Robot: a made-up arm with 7 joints.
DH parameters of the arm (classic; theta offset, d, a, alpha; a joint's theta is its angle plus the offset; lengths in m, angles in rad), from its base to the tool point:
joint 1: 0 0.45 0 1.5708
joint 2: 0 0.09 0 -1.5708
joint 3: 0 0.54 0.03 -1.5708
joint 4: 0 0.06 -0.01 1.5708
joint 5: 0 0.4 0 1.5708
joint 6: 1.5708 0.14 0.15 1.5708
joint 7: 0 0.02 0 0
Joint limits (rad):
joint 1: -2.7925..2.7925
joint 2: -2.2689..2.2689
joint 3: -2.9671..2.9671
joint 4: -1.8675..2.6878
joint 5: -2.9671..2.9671
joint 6: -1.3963..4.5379
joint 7: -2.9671..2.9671
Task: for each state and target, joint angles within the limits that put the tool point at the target. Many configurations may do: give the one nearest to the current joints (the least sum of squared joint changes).
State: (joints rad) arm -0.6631 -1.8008 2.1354 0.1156 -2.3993 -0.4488 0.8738
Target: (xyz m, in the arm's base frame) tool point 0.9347 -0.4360 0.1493
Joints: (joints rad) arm -0.2497 -1.8670 2.1361 0.1647 -2.2876 -0.7860 0.8738
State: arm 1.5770 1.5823 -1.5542 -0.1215 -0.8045 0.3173 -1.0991
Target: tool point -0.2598 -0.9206 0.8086
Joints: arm 1.5112 1.2296 -1.6549 -0.3585 -0.8623 0.4104 -1.0991
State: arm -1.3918 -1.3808 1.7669 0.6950 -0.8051 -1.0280 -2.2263
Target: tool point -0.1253 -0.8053 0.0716
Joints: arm -1.9805 -1.8296 1.5076 0.7220 -0.7904 -1.2947 -2.2263
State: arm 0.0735 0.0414 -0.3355 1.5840 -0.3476 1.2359 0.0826
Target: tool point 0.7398 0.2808 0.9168
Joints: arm 0.5451 -0.4584 -0.0963 1.4979 -0.4724 1.1530 0.0826
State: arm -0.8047 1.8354 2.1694 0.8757 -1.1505 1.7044 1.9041
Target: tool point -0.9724 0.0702 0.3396
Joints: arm -0.1869 1.5187 2.2663 0.6213 -1.1403 1.8662 1.9041
